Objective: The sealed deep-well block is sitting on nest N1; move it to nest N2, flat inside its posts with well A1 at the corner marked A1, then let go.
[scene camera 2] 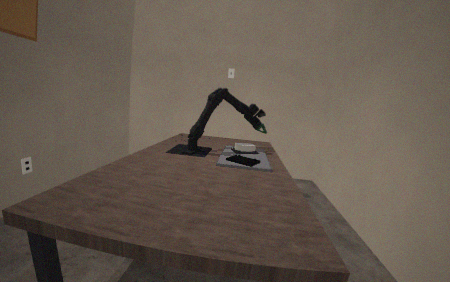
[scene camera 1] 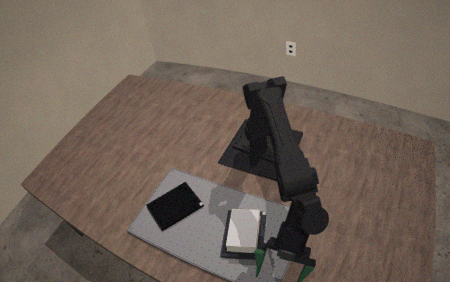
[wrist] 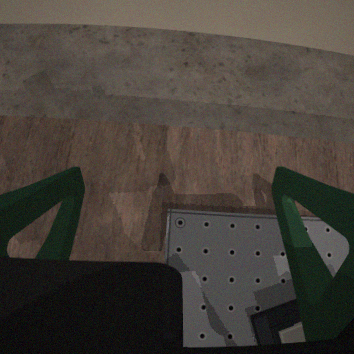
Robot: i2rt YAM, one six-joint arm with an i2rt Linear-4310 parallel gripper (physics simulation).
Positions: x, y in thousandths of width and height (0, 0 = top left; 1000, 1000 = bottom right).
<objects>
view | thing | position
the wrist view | gripper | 501, 499
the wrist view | grey perforated plate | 654, 756
</objects>
